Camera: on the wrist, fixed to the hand. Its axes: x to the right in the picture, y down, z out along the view.
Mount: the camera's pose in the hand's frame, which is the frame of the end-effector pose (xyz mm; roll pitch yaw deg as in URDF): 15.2 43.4 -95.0 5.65 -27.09 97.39
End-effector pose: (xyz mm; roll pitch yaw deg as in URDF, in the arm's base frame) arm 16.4 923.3 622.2 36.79 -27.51 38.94
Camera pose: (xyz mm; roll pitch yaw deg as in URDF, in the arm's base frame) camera -12.7 1017.6 584.8 -45.79 -47.69 178.76
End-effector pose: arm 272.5 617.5 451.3 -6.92 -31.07 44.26
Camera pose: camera 296.5 685.1 373.9 -25.22 -13.71 150.80
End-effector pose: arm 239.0 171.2 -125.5 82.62 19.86 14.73
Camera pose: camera 237.6 274.0 -101.7 152.61 -66.55 -43.48
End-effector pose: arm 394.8 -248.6 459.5 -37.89 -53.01 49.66
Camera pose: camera 471.6 -195.4 410.5 -43.83 11.62 135.14
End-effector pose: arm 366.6 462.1 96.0 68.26 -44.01 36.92
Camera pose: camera 309.8 549.9 110.2 -86.11 -39.17 -135.97
